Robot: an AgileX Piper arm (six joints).
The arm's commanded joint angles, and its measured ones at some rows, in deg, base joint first. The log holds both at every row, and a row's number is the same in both.
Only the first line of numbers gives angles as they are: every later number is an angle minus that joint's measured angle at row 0.
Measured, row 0:
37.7, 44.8, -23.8, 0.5, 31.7, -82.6
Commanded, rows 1 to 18:
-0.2, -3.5, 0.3, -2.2, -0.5, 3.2
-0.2, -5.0, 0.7, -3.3, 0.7, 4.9
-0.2, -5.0, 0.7, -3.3, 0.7, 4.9
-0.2, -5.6, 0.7, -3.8, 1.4, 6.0
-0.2, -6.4, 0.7, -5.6, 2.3, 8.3
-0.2, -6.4, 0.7, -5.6, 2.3, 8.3
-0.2, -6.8, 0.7, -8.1, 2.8, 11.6
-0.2, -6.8, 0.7, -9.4, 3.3, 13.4
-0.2, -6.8, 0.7, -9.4, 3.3, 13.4
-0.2, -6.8, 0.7, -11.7, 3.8, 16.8
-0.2, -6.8, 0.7, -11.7, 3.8, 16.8
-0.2, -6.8, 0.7, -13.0, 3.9, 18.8
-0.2, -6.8, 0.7, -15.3, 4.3, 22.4
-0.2, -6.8, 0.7, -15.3, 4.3, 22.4
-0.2, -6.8, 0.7, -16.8, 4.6, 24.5
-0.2, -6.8, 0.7, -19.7, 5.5, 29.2
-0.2, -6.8, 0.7, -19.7, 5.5, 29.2
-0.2, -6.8, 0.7, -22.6, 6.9, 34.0
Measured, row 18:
0.0, -5.8, 1.0, -16.8, 8.3, 27.2
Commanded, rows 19 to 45:
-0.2, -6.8, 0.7, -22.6, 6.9, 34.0
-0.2, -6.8, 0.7, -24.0, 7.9, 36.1
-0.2, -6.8, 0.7, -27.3, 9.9, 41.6
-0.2, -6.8, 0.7, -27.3, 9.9, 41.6
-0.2, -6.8, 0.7, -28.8, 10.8, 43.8
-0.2, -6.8, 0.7, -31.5, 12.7, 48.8
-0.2, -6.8, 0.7, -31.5, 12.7, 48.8
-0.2, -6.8, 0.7, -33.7, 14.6, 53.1
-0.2, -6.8, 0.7, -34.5, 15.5, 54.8
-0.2, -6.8, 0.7, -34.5, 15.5, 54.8
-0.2, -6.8, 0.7, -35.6, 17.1, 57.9
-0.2, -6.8, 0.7, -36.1, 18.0, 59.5
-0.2, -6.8, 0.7, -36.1, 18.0, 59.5
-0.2, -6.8, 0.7, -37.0, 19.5, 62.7
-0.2, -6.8, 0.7, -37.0, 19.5, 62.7
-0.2, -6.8, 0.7, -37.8, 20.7, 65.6
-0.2, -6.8, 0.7, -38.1, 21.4, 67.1
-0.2, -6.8, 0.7, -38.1, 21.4, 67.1
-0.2, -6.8, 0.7, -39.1, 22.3, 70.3
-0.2, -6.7, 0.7, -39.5, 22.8, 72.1
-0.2, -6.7, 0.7, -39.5, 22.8, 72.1
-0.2, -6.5, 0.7, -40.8, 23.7, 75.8
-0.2, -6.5, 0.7, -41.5, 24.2, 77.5
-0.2, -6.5, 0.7, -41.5, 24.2, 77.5
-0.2, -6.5, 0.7, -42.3, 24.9, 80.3
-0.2, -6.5, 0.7, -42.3, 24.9, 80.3
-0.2, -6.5, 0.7, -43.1, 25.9, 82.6
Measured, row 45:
0.0, -6.4, 1.0, -37.6, 25.4, 78.6
